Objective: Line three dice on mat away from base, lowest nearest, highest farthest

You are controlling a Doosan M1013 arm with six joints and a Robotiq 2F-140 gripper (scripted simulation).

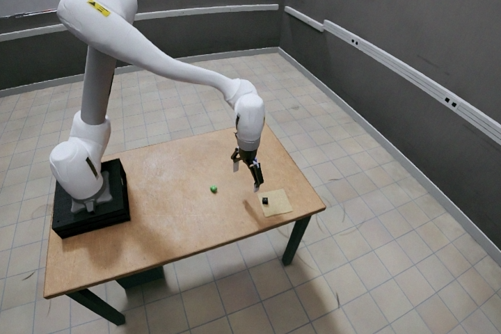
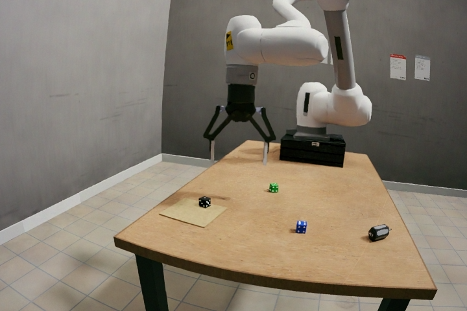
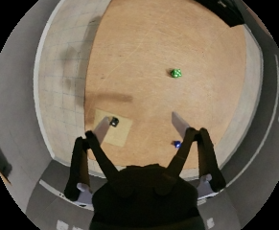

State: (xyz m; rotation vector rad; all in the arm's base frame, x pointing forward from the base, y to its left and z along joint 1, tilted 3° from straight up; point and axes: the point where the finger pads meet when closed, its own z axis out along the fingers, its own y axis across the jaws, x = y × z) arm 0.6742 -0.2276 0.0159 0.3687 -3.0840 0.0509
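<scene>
The green die is 13 cm behind my hand, 12 cm below it and 10 cm to the left of it. From my hand the other things lie so: tan mat 13 cm below, 12 cm ahead, 9 cm to the right; then blue die 20 cm to the left, 15 cm ahead, 12 cm below; then black die 11 cm below, 8 cm to the right, 7 cm ahead.
</scene>
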